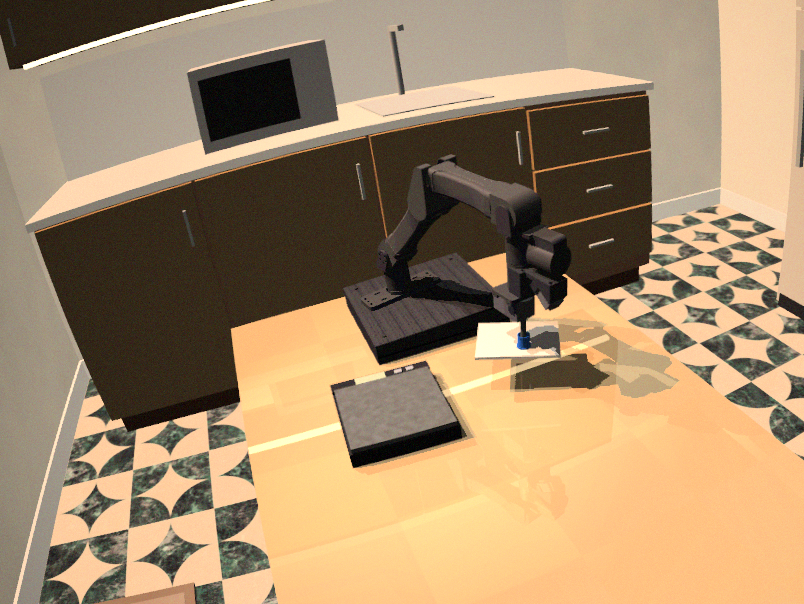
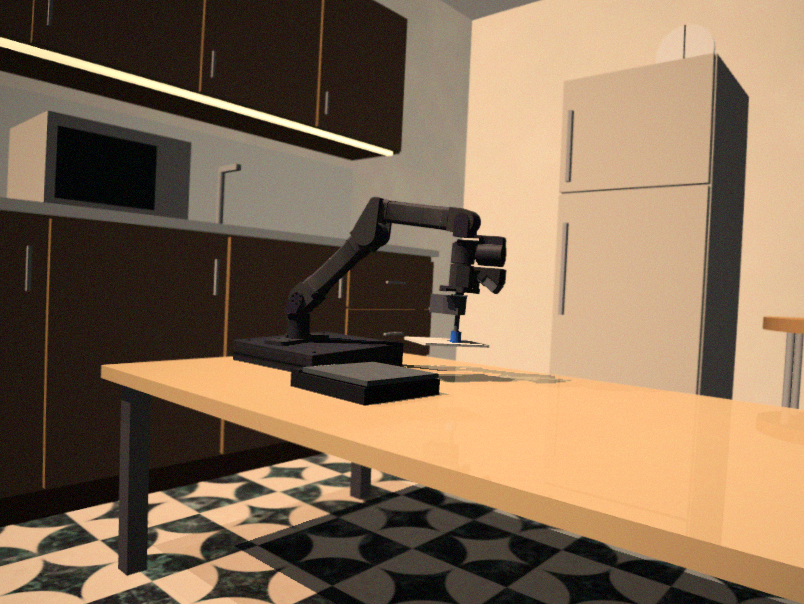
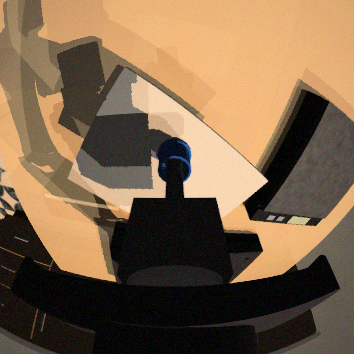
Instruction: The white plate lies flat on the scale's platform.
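Seen in the pictures: end effector, tool point: (image 1: 523, 350) (image 2: 454, 346) (image 3: 174, 148); arm's base, origin of the base link: (image 1: 400, 291) (image 2: 297, 340).
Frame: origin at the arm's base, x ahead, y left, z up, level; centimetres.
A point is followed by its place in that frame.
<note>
The white plate (image 1: 499, 340) @[x 40.7, y 1.8, z 3.6 cm] (image 2: 428, 339) @[x 38.8, y 2.9, z 3.6 cm] (image 3: 218, 165) @[x 44.2, y 0.3, z 3.5 cm] is a thin flat square sheet. It hangs level in the air above the table, right of the arm's base, with its shadow on the table below. My gripper (image 1: 522, 340) (image 2: 455, 336) (image 3: 174, 154), a blue suction cup, presses on the plate's top near its middle and holds it. The scale (image 1: 399, 410) @[x 41.6, y -22.5, z -1.4 cm] (image 2: 363, 380) @[x 45.4, y -34.6, z -1.5 cm] (image 3: 316, 168) @[x 40.7, y -18.2, z -1.4 cm] is a dark flat box with a grey platform. It lies on the table to the left and nearer the front, apart from the plate.
The arm's black base plate (image 1: 402, 312) @[x 9.6, y -4.7, z -0.3 cm] (image 2: 305, 348) @[x 10.4, y -9.2, z -0.5 cm] sits at the table's back edge, just behind the scale. The orange table (image 1: 520, 507) @[x 73.0, y -17.2, z -5.9 cm] (image 2: 584, 429) @[x 84.2, y -26.4, z -5.9 cm] stands in a kitchen with dark cabinets (image 1: 271, 215) behind and a fridge (image 2: 643, 221) to the right.
</note>
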